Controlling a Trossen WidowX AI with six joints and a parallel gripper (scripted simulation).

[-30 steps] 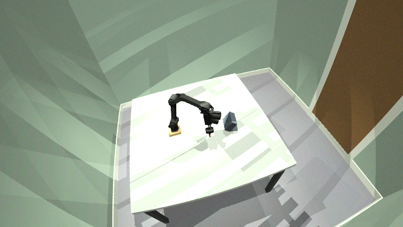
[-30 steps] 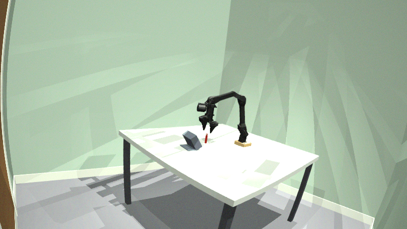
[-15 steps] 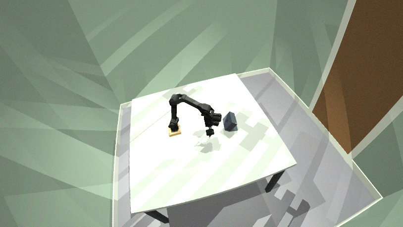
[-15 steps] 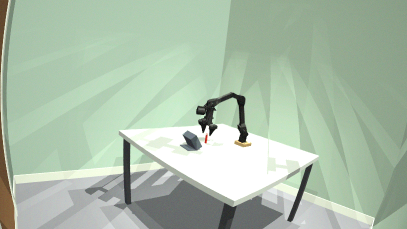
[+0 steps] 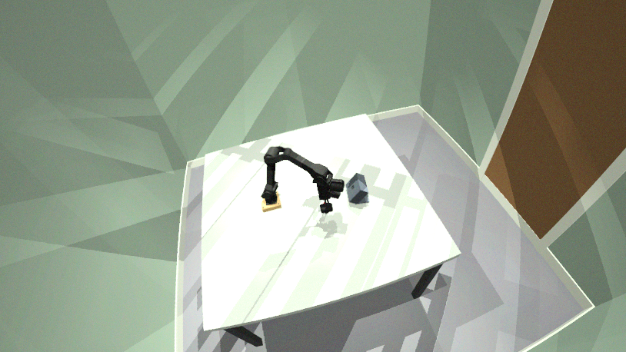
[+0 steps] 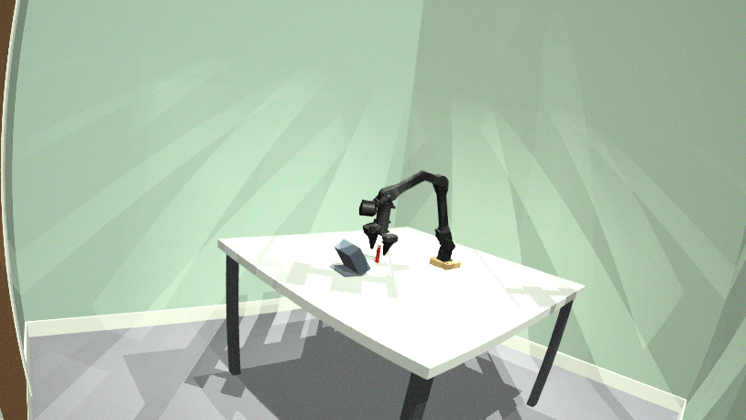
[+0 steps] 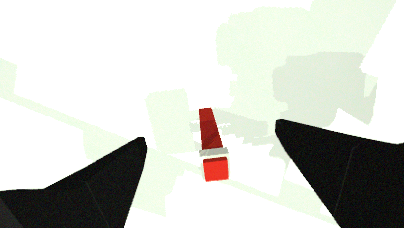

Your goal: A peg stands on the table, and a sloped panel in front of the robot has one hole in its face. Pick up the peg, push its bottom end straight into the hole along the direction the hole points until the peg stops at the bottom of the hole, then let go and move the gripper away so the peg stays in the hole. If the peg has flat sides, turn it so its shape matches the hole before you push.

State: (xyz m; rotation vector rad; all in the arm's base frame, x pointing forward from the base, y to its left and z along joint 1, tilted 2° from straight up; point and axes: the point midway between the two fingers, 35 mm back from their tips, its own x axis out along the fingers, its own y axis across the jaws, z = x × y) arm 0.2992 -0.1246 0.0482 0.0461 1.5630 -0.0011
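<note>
The red square peg lies 10 mm above my gripper tip. Round my gripper tip: sloped panel: 190 mm ahead, 80 mm to the left, 10 mm above.
</note>
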